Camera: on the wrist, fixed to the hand. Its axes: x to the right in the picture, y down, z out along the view.
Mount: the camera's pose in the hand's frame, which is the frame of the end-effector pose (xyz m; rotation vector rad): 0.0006 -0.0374 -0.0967 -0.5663 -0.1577 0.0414
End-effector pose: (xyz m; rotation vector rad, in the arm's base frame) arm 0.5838 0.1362 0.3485 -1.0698 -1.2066 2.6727
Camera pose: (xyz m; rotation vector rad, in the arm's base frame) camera 0.6316 0.2259 0.3281 0.7890 1.7473 -2.1407
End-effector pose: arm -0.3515 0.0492 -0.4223 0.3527 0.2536 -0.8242
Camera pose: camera -0.3873 0.0641 -0.5185 -0.2364 0.3185 -0.7010
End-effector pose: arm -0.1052 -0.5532 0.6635 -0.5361 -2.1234 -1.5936
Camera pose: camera -0.1157 -0.6562 0.6579 -0.9002 -1.7256 -2.1948
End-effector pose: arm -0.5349 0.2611 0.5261 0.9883 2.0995 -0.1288
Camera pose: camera -0.6207 0.2738 0.5829 0.6507 1.8156 0.3791
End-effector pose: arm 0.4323 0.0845 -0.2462 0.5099 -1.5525 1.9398
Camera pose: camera 0.4631 0.1834 -0.2417 0.3898 -2.1196 1.4133
